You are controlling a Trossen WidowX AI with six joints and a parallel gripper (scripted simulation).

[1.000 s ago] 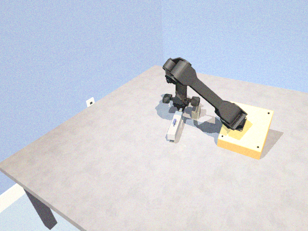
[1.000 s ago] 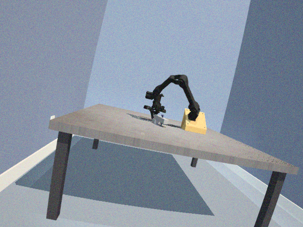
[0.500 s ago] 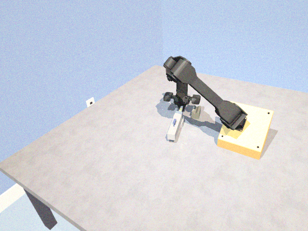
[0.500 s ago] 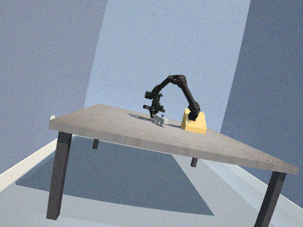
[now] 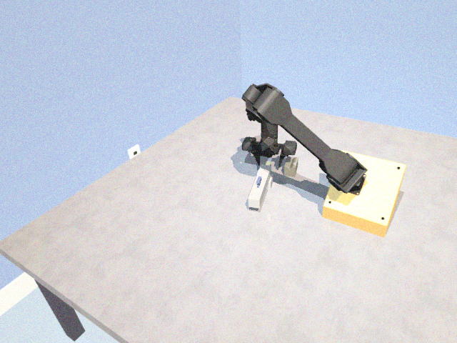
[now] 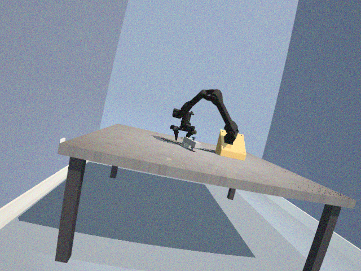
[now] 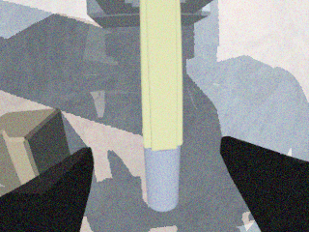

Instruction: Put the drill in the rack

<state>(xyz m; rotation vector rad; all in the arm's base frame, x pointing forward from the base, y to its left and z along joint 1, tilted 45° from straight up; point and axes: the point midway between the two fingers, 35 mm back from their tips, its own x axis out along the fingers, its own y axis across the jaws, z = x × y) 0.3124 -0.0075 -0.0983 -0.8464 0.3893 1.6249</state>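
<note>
Now: gripper tip 50 mm to the right of the drill, 30 mm below it and 20 mm past it. Round my gripper tip: housing 140 mm to the left, 50 mm behind, 20 mm above; then blue key 170 mm to the left, 60 mm behind, 30 mm above.
</note>
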